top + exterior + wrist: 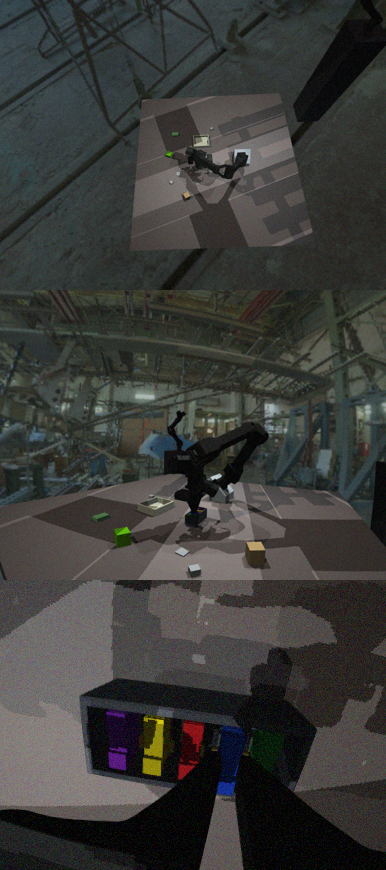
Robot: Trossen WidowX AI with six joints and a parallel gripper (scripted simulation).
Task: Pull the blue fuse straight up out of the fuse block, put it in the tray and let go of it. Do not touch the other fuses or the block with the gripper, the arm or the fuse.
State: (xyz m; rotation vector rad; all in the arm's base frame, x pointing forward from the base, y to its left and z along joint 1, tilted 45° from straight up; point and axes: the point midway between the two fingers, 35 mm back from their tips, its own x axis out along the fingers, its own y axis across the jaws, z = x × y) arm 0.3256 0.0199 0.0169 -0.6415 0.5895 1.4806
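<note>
Right now my gripper tip is 2 cm past the tray, 20 cm to the left of it and 4 cm above it. The rest, counted from my gripper tip: blue fuse 1 cm below; then bright green cube 25 cm ahead, 10 cm to the right, 2 cm below; then tan cube 11 cm ahead, 25 cm to the left, 2 cm below.
</note>
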